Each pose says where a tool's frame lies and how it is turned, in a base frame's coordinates. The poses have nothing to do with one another.
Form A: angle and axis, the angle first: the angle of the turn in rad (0 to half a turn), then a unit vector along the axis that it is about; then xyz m.
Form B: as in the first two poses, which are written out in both.
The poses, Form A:
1: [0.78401 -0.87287 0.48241 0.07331 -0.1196 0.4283 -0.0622]
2: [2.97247 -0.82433 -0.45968 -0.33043 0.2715 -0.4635 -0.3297]
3: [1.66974 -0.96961 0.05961 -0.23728 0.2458 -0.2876 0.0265]
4: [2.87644 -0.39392 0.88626 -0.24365 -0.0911 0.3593 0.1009]
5: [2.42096 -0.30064 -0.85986 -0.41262 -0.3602 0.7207 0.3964]
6: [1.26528 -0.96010 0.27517 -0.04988 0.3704 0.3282 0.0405]
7: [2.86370 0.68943 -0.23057 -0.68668 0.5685 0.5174 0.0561]
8: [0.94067 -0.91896 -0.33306 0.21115 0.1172 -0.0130 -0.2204]
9: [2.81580 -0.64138 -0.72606 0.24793 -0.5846 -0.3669 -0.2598]
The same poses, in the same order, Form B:
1: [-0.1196 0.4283 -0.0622 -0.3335 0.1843 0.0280 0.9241]
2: [0.2715 -0.4635 -0.3297 -0.8214 -0.4580 -0.3292 0.0845]
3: [0.2458 -0.2876 0.0265 -0.7187 0.0442 -0.1759 0.6713]
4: [-0.0911 0.3593 0.1009 -0.3905 0.8785 -0.2415 0.1322]
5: [-0.3602 0.7207 0.3964 -0.2813 -0.8046 -0.3861 0.3526]
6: [0.3704 0.3282 0.0405 -0.5677 0.1627 -0.0295 0.8065]
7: [0.5685 0.5174 0.0561 0.6828 -0.2283 -0.6801 0.1385]
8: [0.1172 -0.0130 -0.2204 -0.4165 -0.1509 0.0957 0.8914]
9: [-0.5846 -0.3669 -0.2598 -0.6329 -0.7164 0.2446 0.1622]
